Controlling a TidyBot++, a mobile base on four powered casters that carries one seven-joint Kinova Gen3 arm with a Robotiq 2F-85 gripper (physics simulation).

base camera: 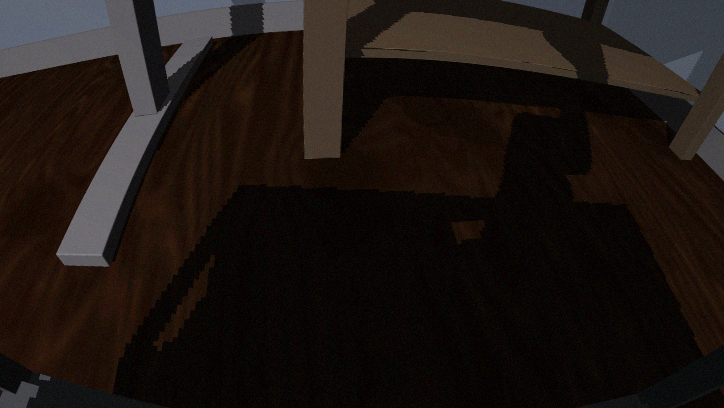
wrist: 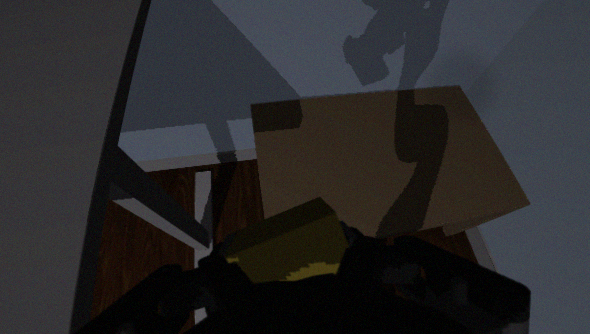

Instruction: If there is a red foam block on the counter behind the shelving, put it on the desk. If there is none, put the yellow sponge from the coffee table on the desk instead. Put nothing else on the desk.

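Observation:
My gripper is shut on the yellow sponge, which sits tilted between the fingertips in the wrist view. A tan table, which looks to be the desk, stands ahead; its top shows beyond the sponge in the wrist view, with the arm's shadow across it and no object seen on it. The sponge is apart from the top, nearer the camera. The gripper does not show in the base view. No red foam block, counter or shelving can be made out.
A pale leg with a long foot stands left of the tan table. A large grey surface fills the left of the wrist view. The room wall is behind and to the right. A dark shadow covers the near floor.

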